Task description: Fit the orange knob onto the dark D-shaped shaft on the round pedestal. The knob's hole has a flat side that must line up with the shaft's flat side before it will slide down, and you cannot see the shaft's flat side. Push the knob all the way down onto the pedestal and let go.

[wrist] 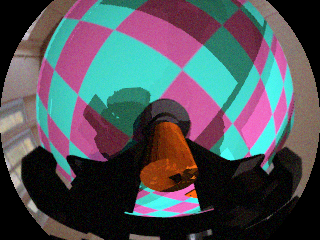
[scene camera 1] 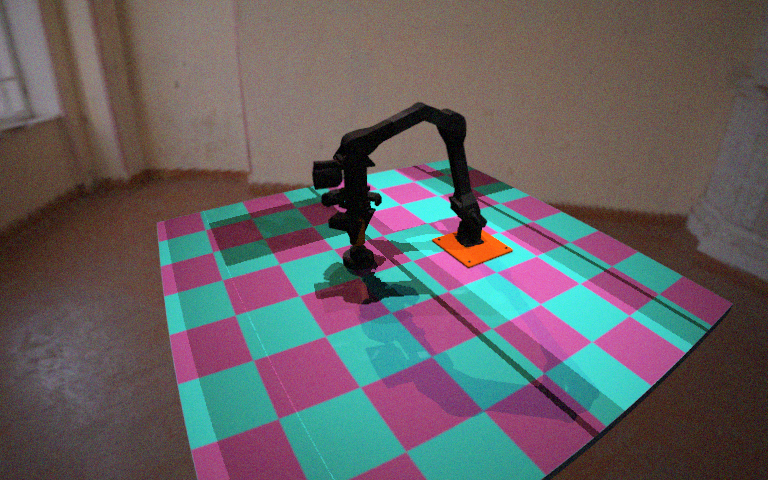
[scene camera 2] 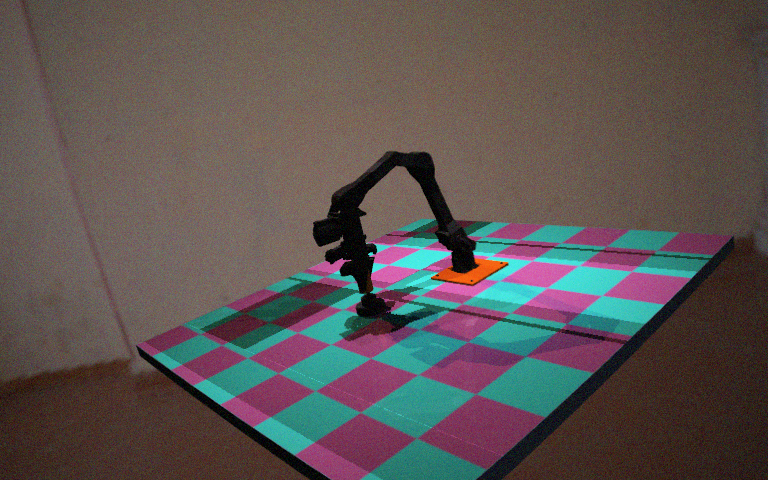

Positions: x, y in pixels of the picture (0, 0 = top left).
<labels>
gripper: holds an orange knob (wrist: 168, 166)
</labels>
